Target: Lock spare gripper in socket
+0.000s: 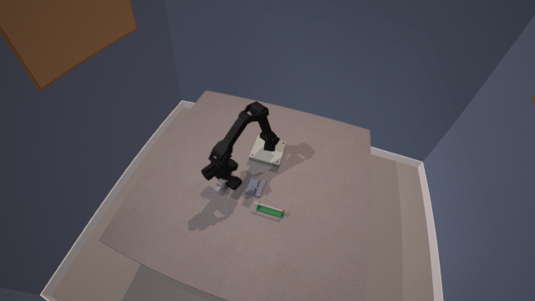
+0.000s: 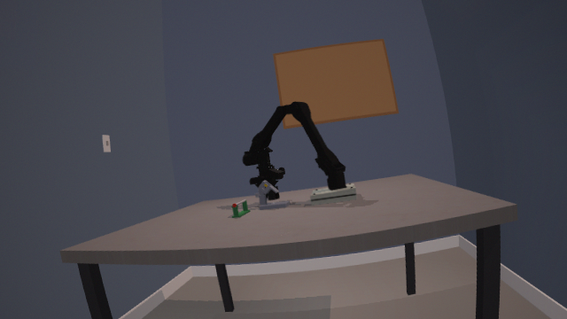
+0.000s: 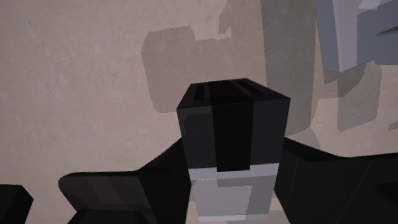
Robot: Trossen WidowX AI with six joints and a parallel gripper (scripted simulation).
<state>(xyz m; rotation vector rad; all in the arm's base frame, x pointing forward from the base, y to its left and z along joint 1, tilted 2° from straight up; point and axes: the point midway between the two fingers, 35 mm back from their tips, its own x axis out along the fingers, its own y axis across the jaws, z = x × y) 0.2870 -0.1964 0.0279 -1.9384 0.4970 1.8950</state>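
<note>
Right now the spare gripper is 10 mm ahead of my gripper tip, 10 mm to the right of it and 20 mm above it. From my gripper tip the other things lie so: mount block: 10 mm behind, 160 mm to the left, 30 mm above; green cradle: 100 mm ahead, 250 mm to the left.
</note>
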